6 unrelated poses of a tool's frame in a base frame.
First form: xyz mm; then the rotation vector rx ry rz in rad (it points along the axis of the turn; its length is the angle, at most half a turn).
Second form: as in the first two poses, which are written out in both.
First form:
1: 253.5 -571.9 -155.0 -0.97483 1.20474 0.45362
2: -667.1 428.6 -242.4 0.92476 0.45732 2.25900
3: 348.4 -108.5 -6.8 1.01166 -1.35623 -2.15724
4: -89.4 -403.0 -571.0 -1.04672 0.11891 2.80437
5: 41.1 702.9 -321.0 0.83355 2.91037 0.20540
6: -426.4 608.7 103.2 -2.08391 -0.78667 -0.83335
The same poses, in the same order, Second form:
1: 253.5 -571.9 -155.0 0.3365 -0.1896 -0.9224 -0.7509 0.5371 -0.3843
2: -667.1 428.6 -242.4 -0.5428 0.6792 0.4941 -0.4336 -0.7304 0.5278
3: 348.4 -108.5 -6.8 -0.6595 -0.6571 -0.3652 -0.0443 -0.4510 0.8914
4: -89.4 -403.0 -571.0 -0.7465 0.1085 -0.6565 -0.1637 -0.9862 0.0231
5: 41.1 702.9 -321.0 -0.8438 0.5327 -0.0656 0.5182 0.8404 0.1589
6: -426.4 608.7 103.2 0.6000 0.2570 0.7576 0.7415 -0.5341 -0.4061
